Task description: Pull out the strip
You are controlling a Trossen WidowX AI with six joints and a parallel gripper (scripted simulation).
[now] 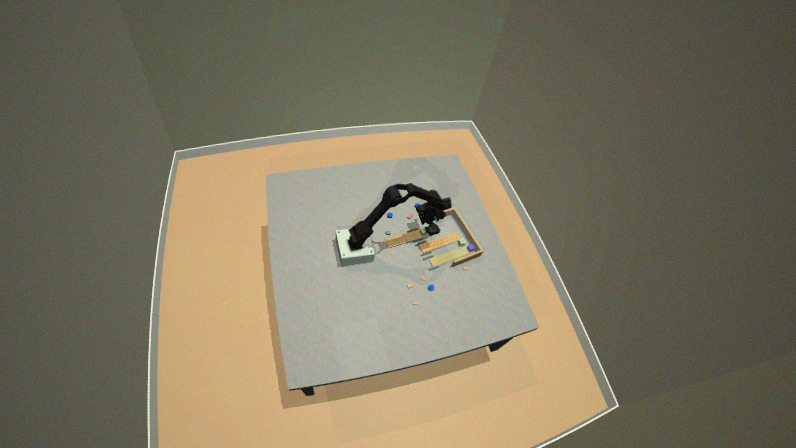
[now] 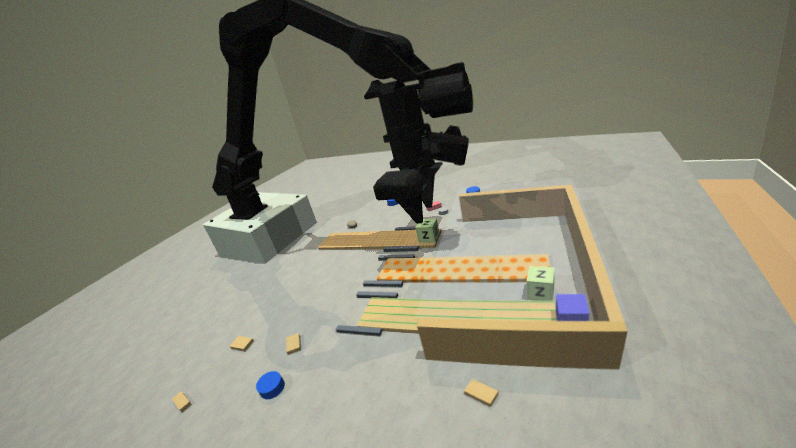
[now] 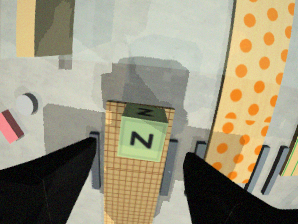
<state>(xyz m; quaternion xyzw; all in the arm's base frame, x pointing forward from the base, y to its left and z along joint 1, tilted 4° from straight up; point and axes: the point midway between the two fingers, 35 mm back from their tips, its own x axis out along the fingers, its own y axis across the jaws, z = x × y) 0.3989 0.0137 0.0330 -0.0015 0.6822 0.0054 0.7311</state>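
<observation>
My gripper tip is now 100 mm past the tan grid-patterned strip and 50 mm above it. Round my gripper tip: pink piece: 130 mm to the left, 50 mm below, 30 mm behind; then pebble: 190 mm behind, 50 mm to the left, 40 mm below.
</observation>
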